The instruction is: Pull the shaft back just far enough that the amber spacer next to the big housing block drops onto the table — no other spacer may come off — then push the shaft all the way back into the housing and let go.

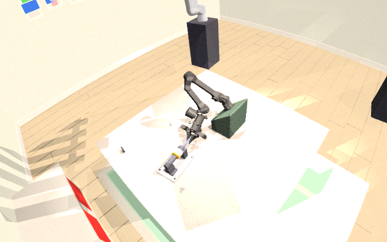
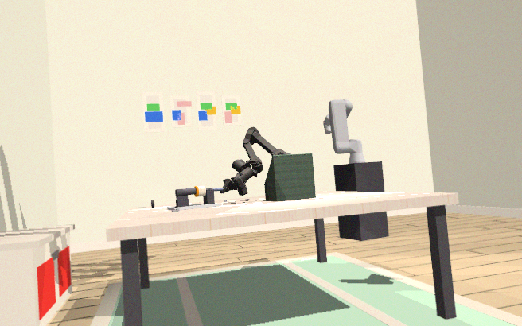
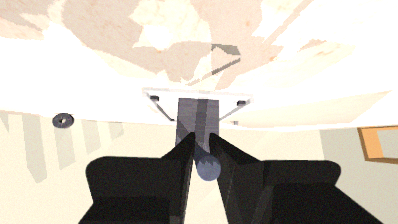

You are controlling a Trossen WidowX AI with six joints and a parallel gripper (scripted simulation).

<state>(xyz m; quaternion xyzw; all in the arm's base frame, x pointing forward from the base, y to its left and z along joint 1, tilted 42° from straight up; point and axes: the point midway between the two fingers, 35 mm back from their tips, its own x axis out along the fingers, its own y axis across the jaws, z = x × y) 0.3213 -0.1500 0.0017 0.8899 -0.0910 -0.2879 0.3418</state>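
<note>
Right now my gripper tip is 60 mm short of the blue-grey shaft and 20 mm below it. Round my gripper tip: white spacer: 100 mm ahead, 20 mm above; amber spacer: 130 mm ahead, 10 mm to the left, 20 mm above; small dark ring: 280 mm ahead, 390 mm to the right, 40 mm below.
</note>
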